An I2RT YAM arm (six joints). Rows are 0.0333 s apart.
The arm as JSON. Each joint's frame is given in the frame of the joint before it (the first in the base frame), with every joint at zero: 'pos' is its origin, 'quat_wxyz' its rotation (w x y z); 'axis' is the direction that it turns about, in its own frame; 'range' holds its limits. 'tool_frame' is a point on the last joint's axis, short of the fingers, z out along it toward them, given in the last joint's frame.
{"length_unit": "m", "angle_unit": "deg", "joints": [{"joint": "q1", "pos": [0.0, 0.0, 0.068], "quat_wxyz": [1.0, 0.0, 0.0, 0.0], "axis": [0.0, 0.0, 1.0], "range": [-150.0, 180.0]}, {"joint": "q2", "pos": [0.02, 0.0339, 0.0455], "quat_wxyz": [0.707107, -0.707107, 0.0, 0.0], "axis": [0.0, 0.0, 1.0], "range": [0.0, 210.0]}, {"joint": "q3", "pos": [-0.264, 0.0, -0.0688], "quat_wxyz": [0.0, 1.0, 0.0, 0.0], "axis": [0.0, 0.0, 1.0], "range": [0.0, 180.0]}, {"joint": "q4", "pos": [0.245, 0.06, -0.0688], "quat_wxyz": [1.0, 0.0, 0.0, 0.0], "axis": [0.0, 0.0, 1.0], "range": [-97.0, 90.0]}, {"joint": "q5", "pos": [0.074, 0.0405, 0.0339], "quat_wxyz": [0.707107, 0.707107, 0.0, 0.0], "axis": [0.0, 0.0, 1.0], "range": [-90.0, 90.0]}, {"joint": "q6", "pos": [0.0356, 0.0, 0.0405], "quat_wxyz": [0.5, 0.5, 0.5, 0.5], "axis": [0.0, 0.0, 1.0], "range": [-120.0, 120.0]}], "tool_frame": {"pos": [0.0, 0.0, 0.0], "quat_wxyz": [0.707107, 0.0, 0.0, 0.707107]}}
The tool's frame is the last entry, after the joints.
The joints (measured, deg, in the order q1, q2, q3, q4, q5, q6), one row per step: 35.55, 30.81, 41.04, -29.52, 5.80, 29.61; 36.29, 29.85, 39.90, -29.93, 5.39, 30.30; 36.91, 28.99, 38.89, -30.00, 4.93, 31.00; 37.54, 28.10, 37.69, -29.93, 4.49, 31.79; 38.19, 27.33, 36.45, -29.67, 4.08, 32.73; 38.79, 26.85, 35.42, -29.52, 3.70, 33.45; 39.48, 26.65, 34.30, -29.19, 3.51, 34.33; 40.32, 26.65, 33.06, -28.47, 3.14, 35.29; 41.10, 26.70, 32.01, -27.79, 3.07, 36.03; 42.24, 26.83, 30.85, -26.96, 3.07, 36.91; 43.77, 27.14, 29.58, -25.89, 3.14, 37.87
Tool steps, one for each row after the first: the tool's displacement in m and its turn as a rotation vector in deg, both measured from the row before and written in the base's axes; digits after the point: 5 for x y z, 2 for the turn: -0.00290, 0.00022, -0.00561, 0.33, 0.88, 0.90; -0.00239, 0.00025, -0.00446, 0.56, 0.61, 0.81; -0.00219, 0.00037, -0.00529, 0.60, 0.68, 0.77; -0.00173, 0.00071, -0.00543, 0.72, 0.74, 0.71; -0.00117, 0.00098, -0.00492, 0.41, 0.78, 0.70; -0.00043, 0.00167, -0.00564, 0.35, 0.97, 0.55; -0.00005, 0.00258, -0.00603, 0.49, 1.02, 0.83; -0.00002, 0.00225, -0.00510, 0.29, 0.75, 0.56; -0.00033, 0.00302, -0.00566, 0.33, 0.85, 0.80; -0.00056, 0.00404, -0.00627, 0.31, 0.92, 1.09
